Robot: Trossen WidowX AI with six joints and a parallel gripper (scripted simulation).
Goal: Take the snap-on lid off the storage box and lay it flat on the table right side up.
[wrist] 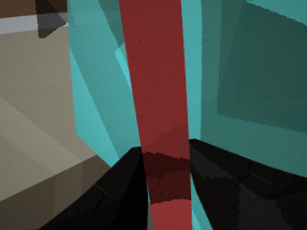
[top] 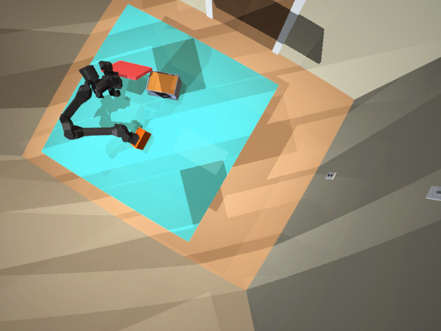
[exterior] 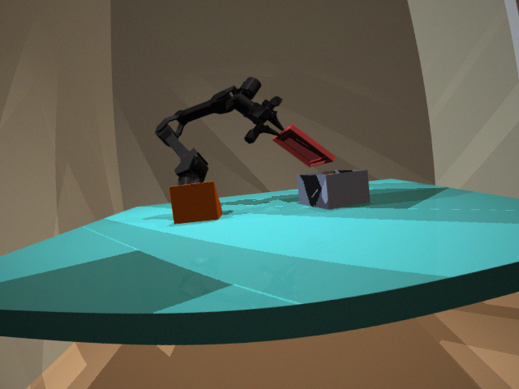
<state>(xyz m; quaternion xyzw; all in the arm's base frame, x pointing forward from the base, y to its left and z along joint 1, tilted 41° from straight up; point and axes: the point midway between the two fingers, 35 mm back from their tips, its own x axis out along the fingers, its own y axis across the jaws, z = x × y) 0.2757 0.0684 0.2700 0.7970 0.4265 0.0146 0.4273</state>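
Right now my gripper tip is 6 cm short of the lid, 1 cm to the right of it and 5 cm above it. Round my gripper tip: grey storage box: 13 cm ahead, 17 cm to the right, 19 cm below.
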